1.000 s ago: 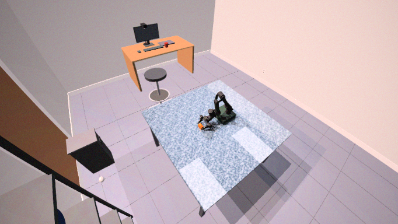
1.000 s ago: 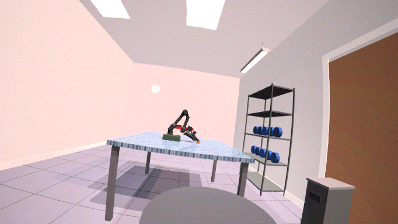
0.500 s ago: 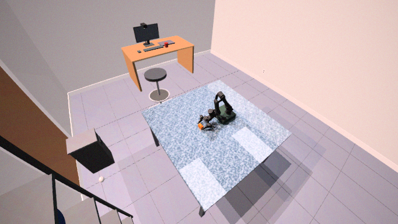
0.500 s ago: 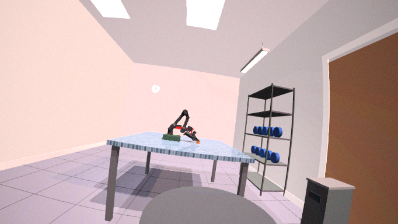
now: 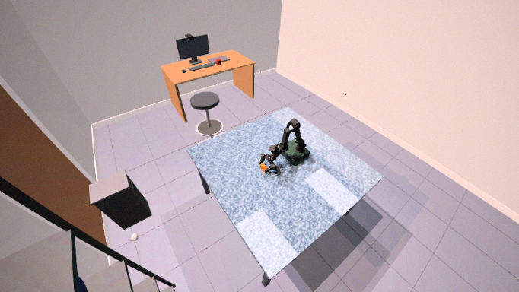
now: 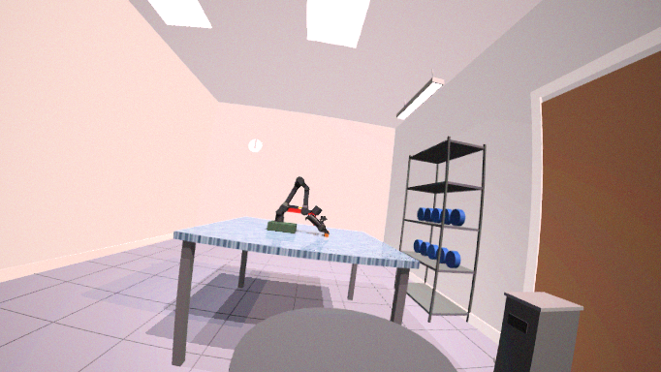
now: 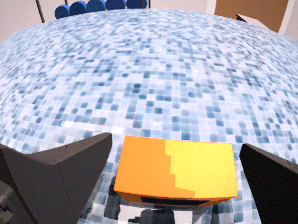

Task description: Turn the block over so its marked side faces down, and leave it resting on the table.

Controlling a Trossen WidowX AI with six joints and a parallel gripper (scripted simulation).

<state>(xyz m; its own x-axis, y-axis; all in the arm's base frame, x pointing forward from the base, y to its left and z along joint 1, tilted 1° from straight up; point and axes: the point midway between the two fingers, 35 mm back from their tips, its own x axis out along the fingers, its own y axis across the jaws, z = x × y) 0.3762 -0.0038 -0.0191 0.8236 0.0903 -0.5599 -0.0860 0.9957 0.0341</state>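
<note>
Right now my gripper tip is 30 mm past the orange block.
</note>
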